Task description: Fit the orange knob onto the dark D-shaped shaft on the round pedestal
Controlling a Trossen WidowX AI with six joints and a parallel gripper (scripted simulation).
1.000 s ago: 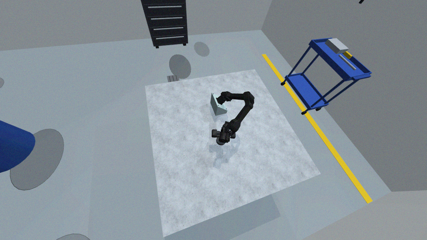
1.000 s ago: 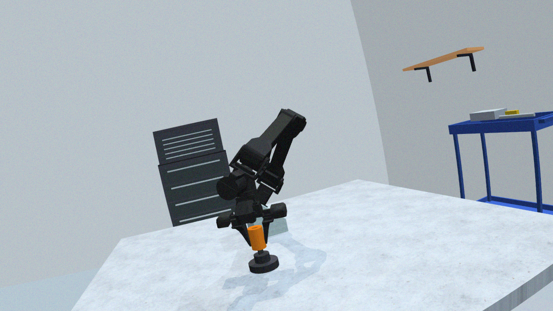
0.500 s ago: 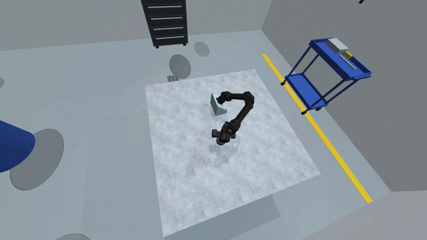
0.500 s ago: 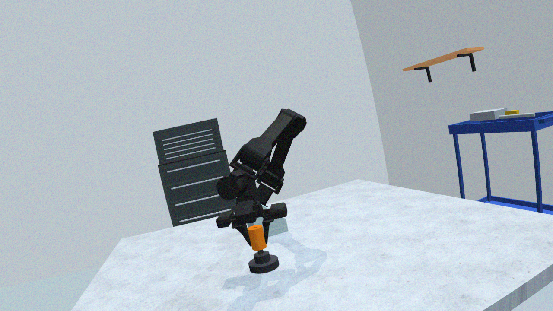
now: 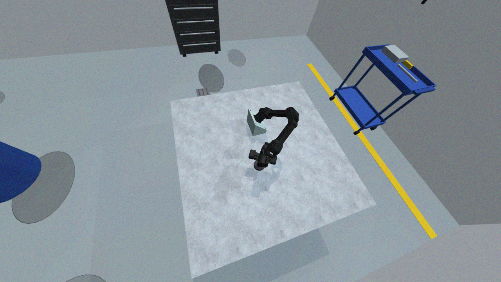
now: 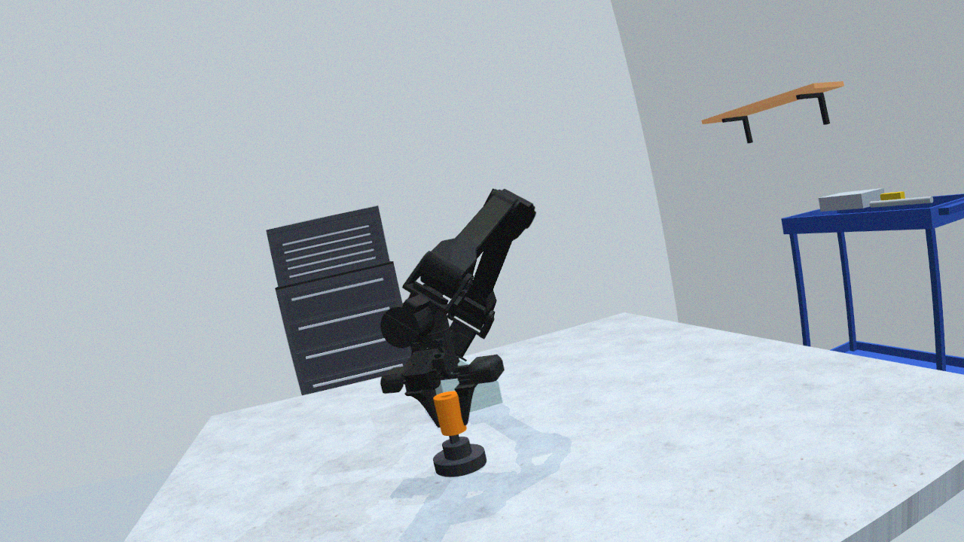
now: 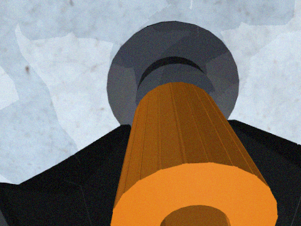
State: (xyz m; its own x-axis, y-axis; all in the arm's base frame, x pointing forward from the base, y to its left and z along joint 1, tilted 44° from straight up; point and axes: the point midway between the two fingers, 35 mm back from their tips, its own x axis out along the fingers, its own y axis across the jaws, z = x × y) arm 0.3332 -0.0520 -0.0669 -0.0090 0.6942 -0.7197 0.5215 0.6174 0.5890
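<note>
My gripper tip is 40 mm above the dark round pedestal. Round my gripper tip: orange knob (20 mm above).
</note>
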